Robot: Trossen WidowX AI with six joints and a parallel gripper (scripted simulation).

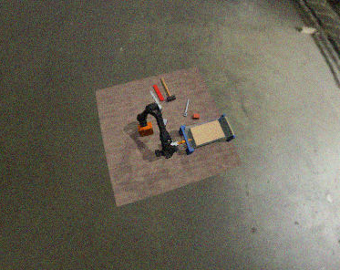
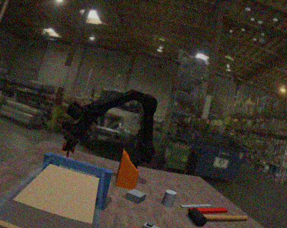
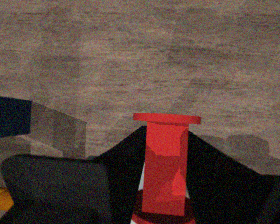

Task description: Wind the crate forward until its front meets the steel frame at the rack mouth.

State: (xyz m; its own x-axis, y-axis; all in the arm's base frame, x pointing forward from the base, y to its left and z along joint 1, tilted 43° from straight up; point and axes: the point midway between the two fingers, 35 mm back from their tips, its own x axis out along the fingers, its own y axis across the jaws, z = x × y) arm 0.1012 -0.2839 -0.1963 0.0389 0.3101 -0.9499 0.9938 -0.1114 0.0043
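Right now my gripper tip is 20 mm short of the winch handle, 50 mm to the right of it and 30 mm above it. The rest, counted from my gripper tip: blue steel frame 220 mm ahead, 90 mm to the left, 30 mm below; winch 50 mm ahead, 90 mm to the left, 100 mm below; red knob 20 mm to the left.
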